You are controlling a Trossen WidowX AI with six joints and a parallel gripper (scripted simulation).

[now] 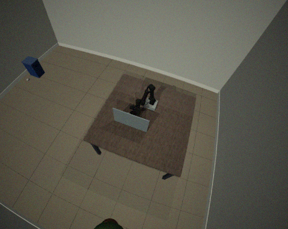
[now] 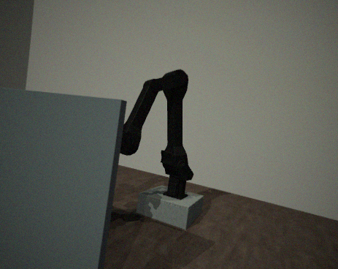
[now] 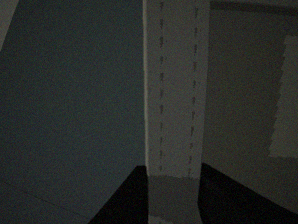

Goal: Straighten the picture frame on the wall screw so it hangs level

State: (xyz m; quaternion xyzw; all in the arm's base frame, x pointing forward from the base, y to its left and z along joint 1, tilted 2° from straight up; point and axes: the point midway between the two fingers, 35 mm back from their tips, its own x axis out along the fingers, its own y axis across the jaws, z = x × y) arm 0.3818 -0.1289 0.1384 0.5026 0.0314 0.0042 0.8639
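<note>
Now: the grey picture frame 50 mm below my gripper tip, 30 mm to the right of it and 10 mm ahead of it. Round my gripper tip: blue-grey wall panel (60 mm below, 20 mm ahead, 10 mm to the right).
</note>
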